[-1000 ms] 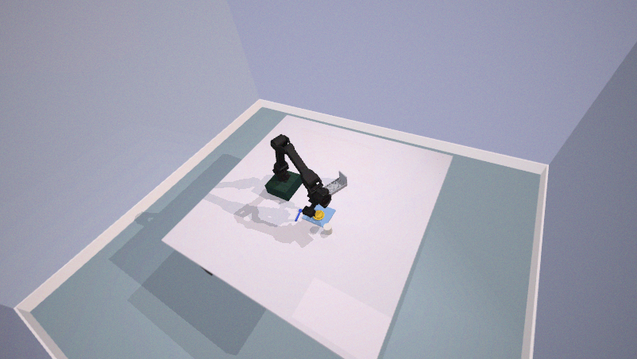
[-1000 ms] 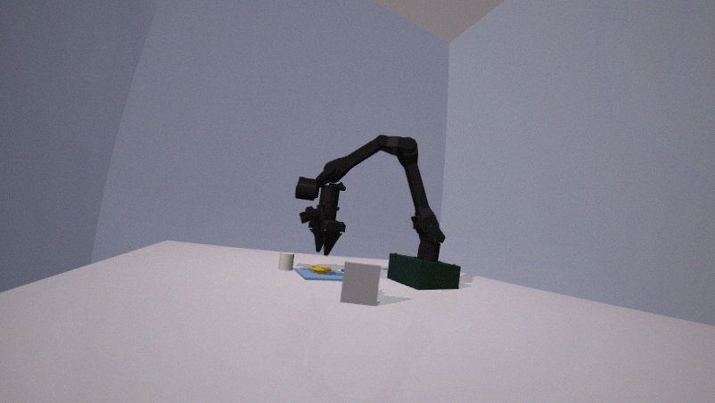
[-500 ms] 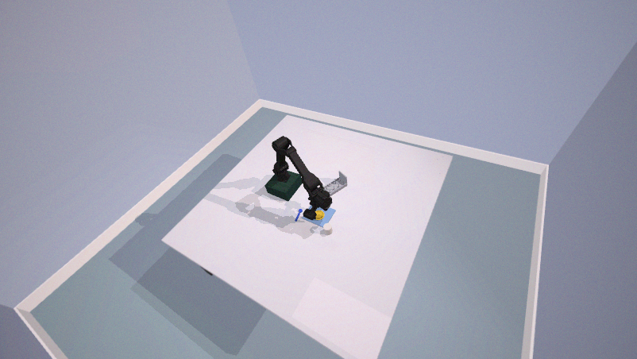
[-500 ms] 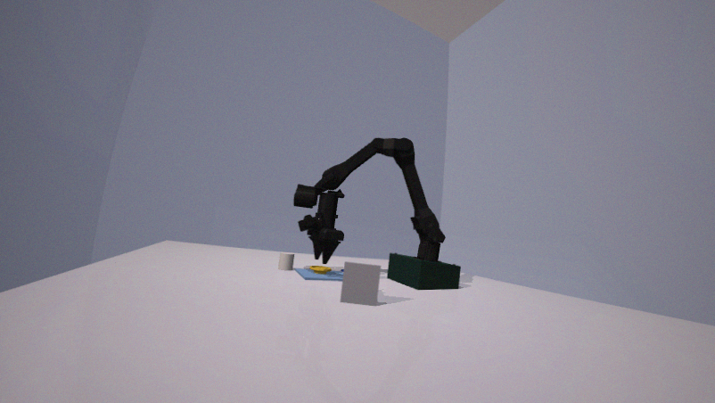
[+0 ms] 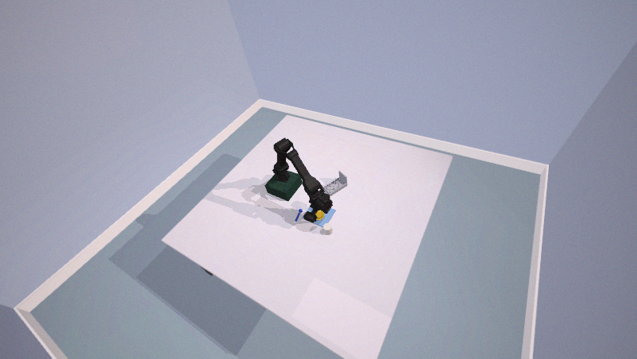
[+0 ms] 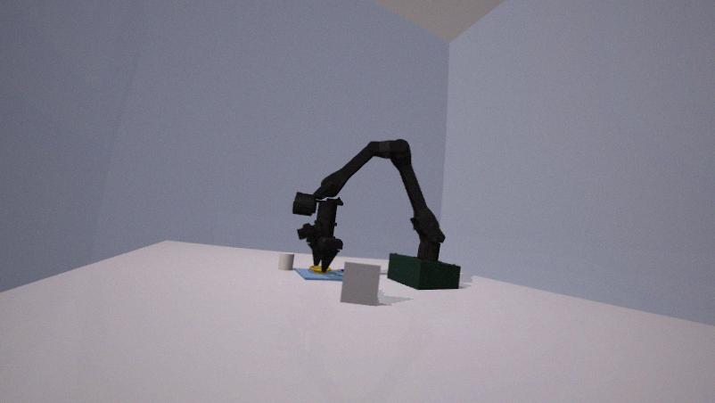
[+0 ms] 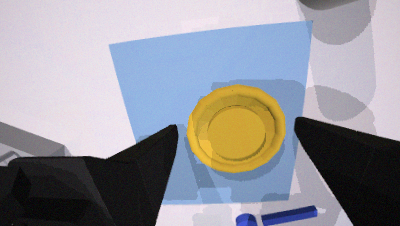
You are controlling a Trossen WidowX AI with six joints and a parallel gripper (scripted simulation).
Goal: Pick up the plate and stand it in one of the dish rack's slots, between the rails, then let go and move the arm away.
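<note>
Now: the light blue mat 20 mm to the left of my gripper tip, 10 mm below it and 10 mm behind it. Round my gripper tip: blue spoon: 120 mm behind, 20 mm to the right, 10 mm below; then white cup: 80 mm ahead, 70 mm to the right, 10 mm above; then yellow plate: right at my gripper tip.
</note>
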